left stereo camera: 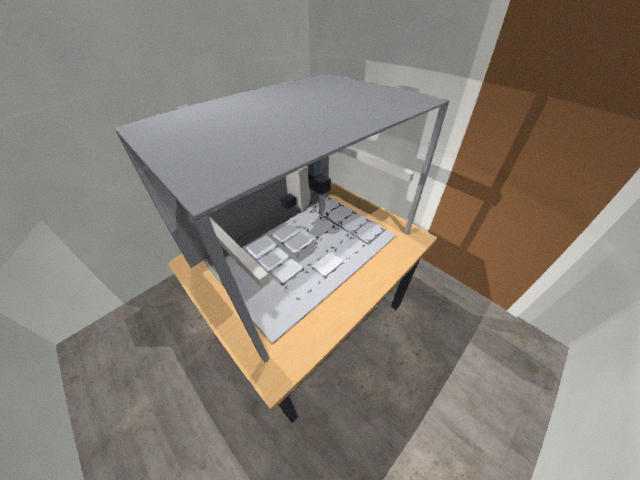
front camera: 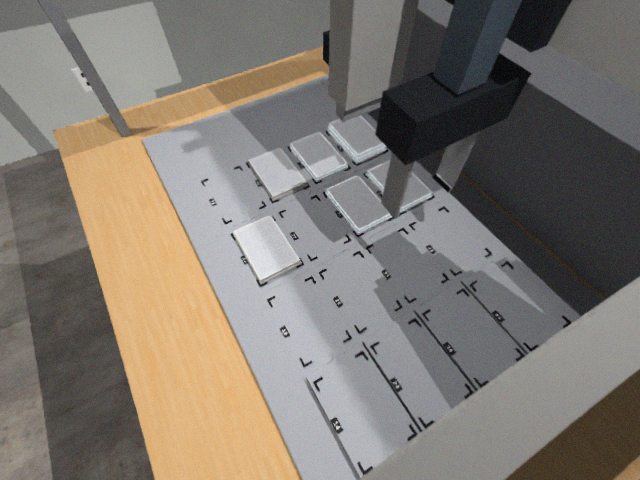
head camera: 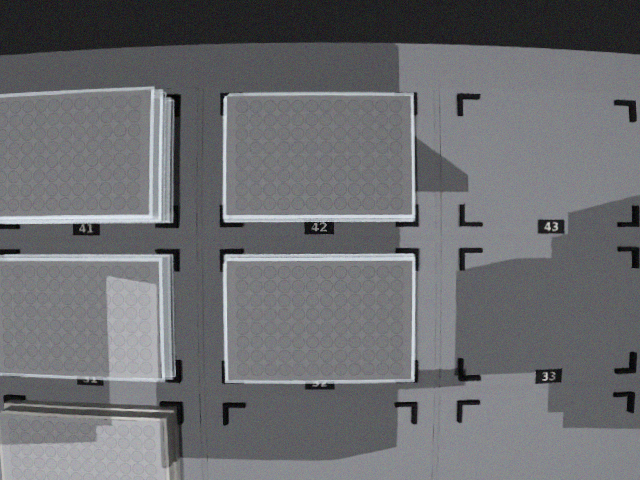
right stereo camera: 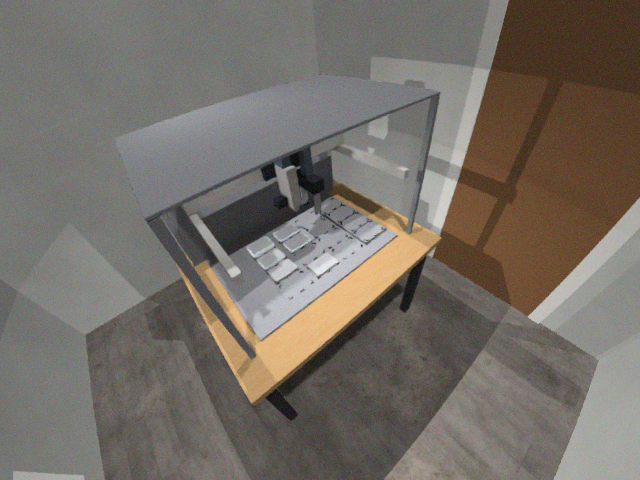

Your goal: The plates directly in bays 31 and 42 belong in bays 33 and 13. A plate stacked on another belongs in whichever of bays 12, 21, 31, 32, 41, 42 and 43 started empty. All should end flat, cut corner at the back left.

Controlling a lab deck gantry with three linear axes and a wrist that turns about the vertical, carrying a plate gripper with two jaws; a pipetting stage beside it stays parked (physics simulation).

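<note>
Clear plates lie flat in bay 42 and bay 31. Another clear plate lies in bay 32. A thicker stack of plates stands in bay 41. Pale plates lie in bay 21 and bay 12. My gripper is open, with nothing between its jaws, above the rear of the deck. One jaw hides part of the plate in bay 42 in the front view. Cut corners are too small to tell.
The corner marks of bays 33, 43 and 13 show without plates. The parked pipetting stage hangs beside the gripper. A pale beam crosses the left side of the enclosure. Grey posts stand at the deck's sides.
</note>
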